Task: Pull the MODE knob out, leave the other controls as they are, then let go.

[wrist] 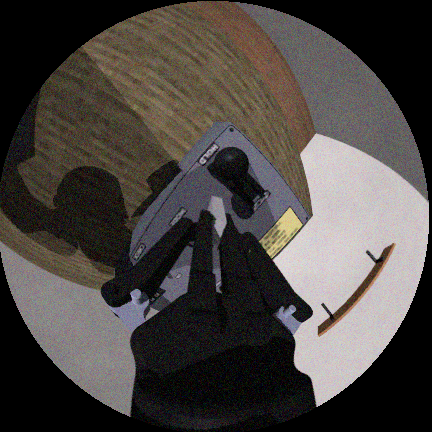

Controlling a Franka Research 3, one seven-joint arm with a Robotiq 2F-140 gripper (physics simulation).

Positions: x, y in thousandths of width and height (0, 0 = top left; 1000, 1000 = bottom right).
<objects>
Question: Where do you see a black ball-headed lever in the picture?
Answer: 534, 378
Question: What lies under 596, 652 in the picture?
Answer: My gripper.
</objects>
